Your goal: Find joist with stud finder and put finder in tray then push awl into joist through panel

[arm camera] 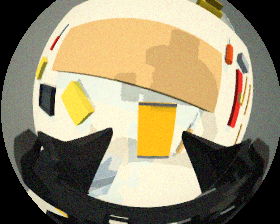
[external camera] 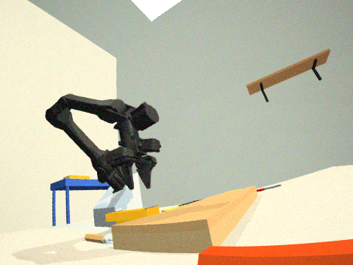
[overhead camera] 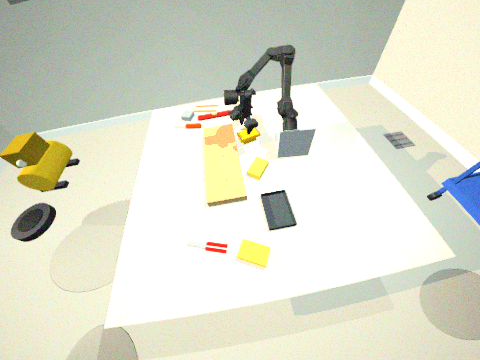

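The yellow stud finder is 40 mm behind my gripper tip, 30 mm to the right of it and 90 mm below it. Also, from my gripper tip: red level (160 mm ahead, 320 mm to the right, 90 mm below); then dark tray (50 mm behind, 440 mm to the left, 90 mm below); then awl (10 mm behind, 130 mm to the right, 100 mm below).
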